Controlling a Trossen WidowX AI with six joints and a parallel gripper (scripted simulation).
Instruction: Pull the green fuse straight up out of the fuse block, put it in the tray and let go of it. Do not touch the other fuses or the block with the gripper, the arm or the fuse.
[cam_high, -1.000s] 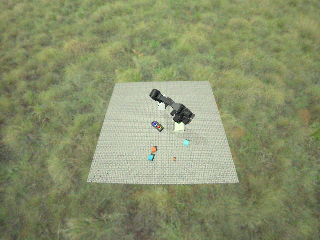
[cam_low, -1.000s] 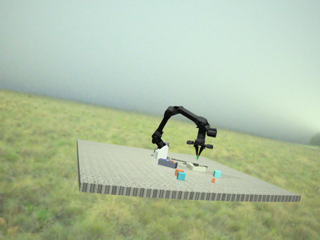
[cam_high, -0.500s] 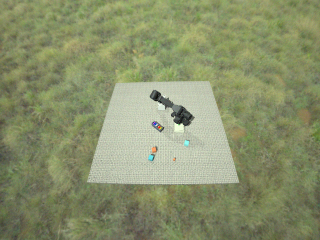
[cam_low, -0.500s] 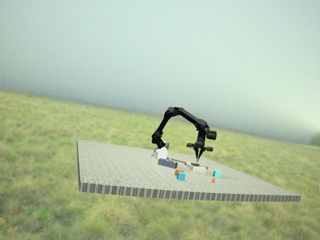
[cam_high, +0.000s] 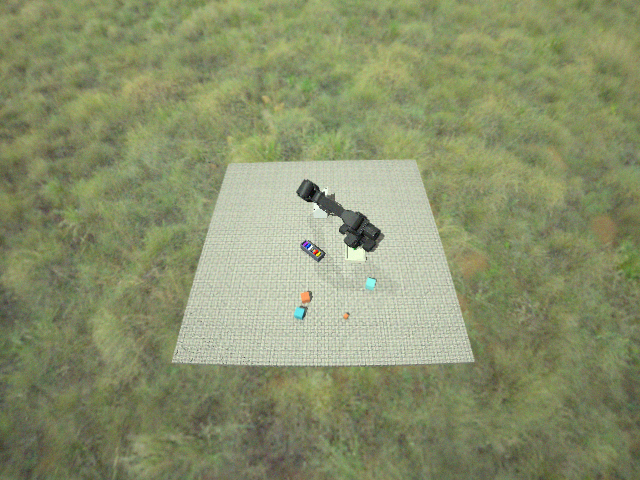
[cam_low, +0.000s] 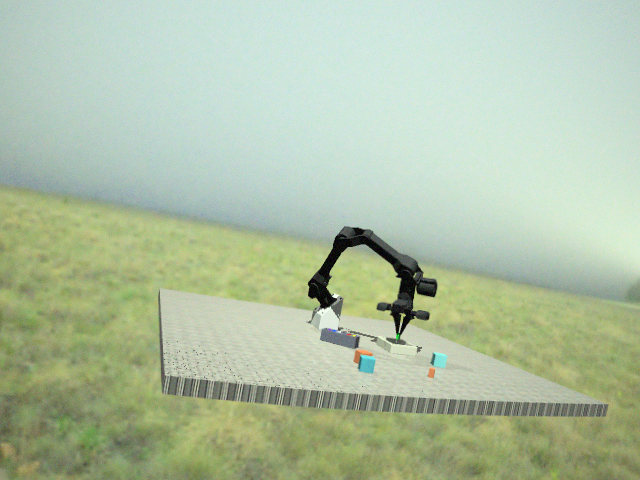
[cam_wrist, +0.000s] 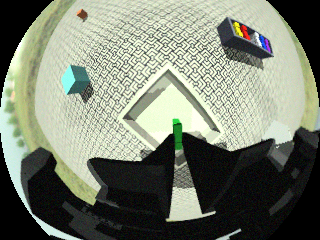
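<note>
The green fuse is 10 mm below my gripper tip. The rest, counted from my gripper tip: cream tray (50 mm below).
</note>
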